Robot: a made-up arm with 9 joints. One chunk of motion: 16 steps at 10 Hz.
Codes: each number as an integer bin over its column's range. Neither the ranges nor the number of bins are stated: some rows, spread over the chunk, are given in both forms.
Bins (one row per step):
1: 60 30 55 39 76 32 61 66 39
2: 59 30 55 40 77 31 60 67 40
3: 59 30 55 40 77 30 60 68 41
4: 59 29 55 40 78 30 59 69 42
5: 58 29 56 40 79 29 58 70 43
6: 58 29 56 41 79 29 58 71 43
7: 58 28 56 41 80 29 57 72 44
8: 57 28 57 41 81 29 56 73 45
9: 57 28 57 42 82 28 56 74 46
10: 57 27 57 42 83 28 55 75 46
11: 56 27 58 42 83 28 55 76 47
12: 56 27 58 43 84 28 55 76 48
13: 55 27 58 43 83 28 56 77 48
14: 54 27 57 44 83 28 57 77 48
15: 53 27 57 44 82 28 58 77 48
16: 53 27 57 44 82 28 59 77 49
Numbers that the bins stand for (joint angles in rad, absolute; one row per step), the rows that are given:
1: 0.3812 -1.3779 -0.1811 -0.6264 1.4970 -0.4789 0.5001 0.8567 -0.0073
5: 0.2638 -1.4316 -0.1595 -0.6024 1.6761 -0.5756 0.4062 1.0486 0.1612
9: 0.2052 -1.4854 -0.1379 -0.5545 1.8552 -0.6078 0.3435 1.2405 0.2876
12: 0.1465 -1.5391 -0.1163 -0.5306 1.9745 -0.6078 0.3122 1.3365 0.3718
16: -0.0296 -1.5391 -0.1379 -0.5067 1.8552 -0.6078 0.4375 1.3844 0.4139
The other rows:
2: 0.3225 -1.3779 -0.1811 -0.6024 1.5567 -0.5111 0.4688 0.9046 0.0348
3: 0.3225 -1.3779 -0.1811 -0.6024 1.5567 -0.5433 0.4688 0.9526 0.0770
4: 0.3225 -1.4316 -0.1811 -0.6024 1.6164 -0.5433 0.4375 1.0006 0.1191
6: 0.2638 -1.4316 -0.1595 -0.5785 1.6761 -0.5756 0.4062 1.0966 0.1612
7: 0.2638 -1.4854 -0.1595 -0.5785 1.7358 -0.5756 0.3748 1.1445 0.2033
8: 0.2052 -1.4854 -0.1379 -0.5785 1.7955 -0.5756 0.3435 1.1925 0.2455
10: 0.2052 -1.5391 -0.1379 -0.5545 1.9148 -0.6078 0.3122 1.2885 0.2876
11: 0.1465 -1.5391 -0.1163 -0.5545 1.9148 -0.6078 0.3122 1.3365 0.3297
13: 0.0878 -1.5391 -0.1163 -0.5306 1.9148 -0.6078 0.3435 1.3844 0.3718
14: 0.0291 -1.5391 -0.1379 -0.5067 1.9148 -0.6078 0.3748 1.3844 0.3718
15: -0.0296 -1.5391 -0.1379 -0.5067 1.8552 -0.6078 0.4062 1.3844 0.3718

